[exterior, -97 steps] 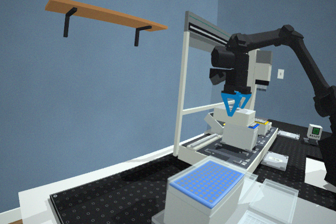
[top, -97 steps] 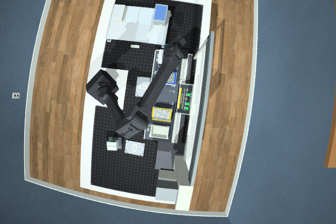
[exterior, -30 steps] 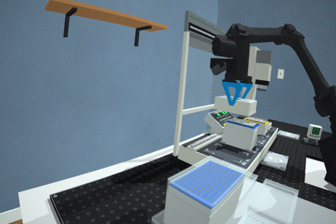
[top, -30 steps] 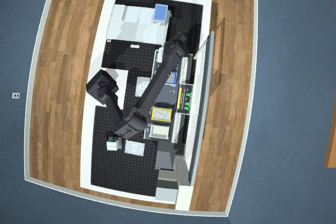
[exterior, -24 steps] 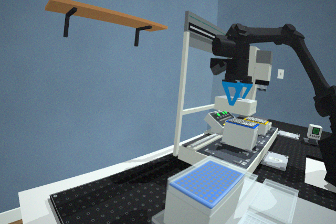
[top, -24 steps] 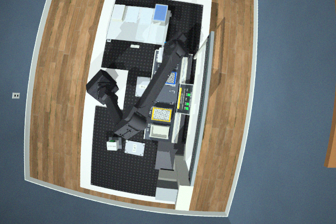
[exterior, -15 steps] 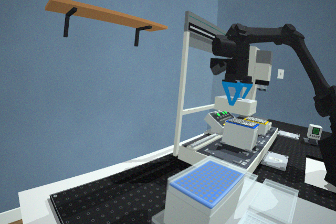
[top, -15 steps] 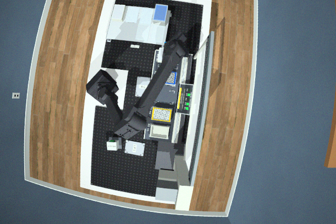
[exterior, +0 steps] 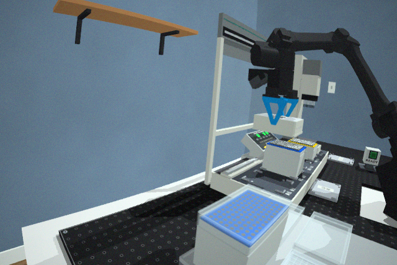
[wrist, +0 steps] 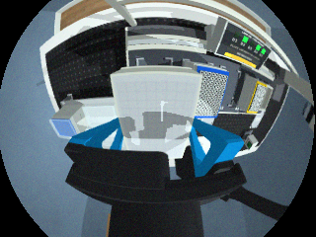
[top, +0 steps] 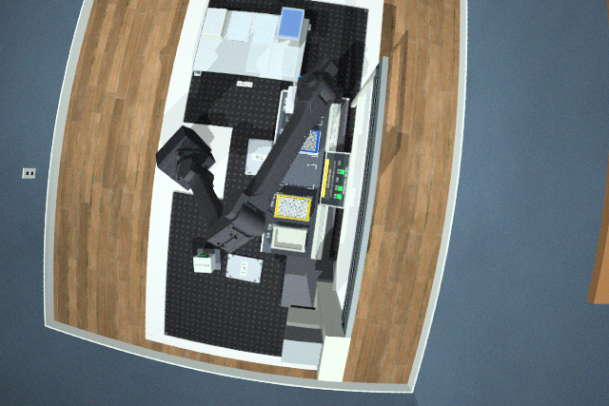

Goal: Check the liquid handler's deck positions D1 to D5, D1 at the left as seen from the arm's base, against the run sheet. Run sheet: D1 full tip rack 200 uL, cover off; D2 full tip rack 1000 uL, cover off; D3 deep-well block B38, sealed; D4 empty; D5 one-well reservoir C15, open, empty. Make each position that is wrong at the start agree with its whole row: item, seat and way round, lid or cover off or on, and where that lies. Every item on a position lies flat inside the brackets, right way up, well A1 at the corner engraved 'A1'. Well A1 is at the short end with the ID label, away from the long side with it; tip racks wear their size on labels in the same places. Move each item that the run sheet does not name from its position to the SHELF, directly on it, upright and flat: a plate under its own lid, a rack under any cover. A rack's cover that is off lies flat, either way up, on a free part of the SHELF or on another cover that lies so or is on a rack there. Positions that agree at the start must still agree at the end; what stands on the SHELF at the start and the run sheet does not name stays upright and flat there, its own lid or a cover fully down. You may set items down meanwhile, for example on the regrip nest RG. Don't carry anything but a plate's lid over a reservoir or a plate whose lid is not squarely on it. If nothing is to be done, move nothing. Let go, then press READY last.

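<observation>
My hand is 10 mm above the white deep-well block. From my hand the other things lie so: regrip nest 240 mm below, 190 mm behind, 170 mm to the right; then frame post 200 mm ahead, 40 mm to the left, 10 mm below; then blue-rimmed tip rack 120 mm to the right, 120 mm below, 20 mm behind.
</observation>
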